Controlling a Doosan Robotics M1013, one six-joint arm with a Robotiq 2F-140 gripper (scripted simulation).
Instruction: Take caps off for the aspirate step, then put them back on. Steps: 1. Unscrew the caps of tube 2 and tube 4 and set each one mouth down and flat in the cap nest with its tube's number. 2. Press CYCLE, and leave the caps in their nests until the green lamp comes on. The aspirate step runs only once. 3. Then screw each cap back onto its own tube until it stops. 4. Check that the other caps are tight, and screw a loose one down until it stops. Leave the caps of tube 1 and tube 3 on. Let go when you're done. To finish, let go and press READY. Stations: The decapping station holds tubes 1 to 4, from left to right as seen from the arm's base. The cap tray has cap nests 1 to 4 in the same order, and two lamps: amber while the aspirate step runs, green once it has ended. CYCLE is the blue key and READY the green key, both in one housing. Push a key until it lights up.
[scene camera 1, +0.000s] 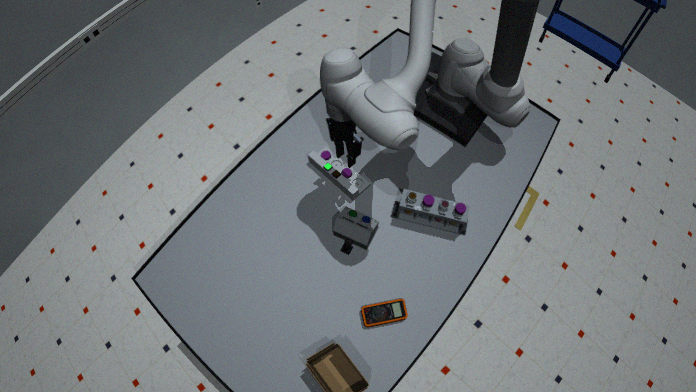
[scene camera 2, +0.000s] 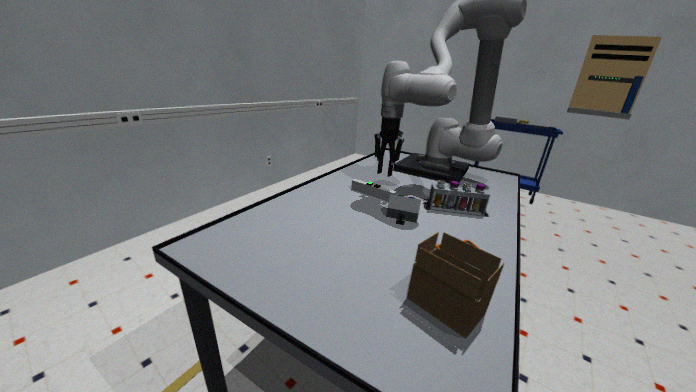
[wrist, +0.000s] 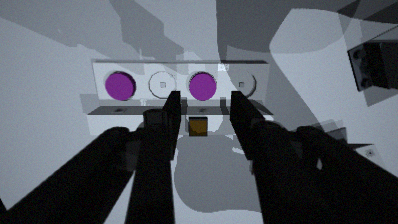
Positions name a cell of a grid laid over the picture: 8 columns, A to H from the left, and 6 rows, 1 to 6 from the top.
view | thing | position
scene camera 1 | my gripper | D3
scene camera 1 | key housing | E4
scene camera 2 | my gripper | E3
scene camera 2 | cardboard box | F5
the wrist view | my gripper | E3
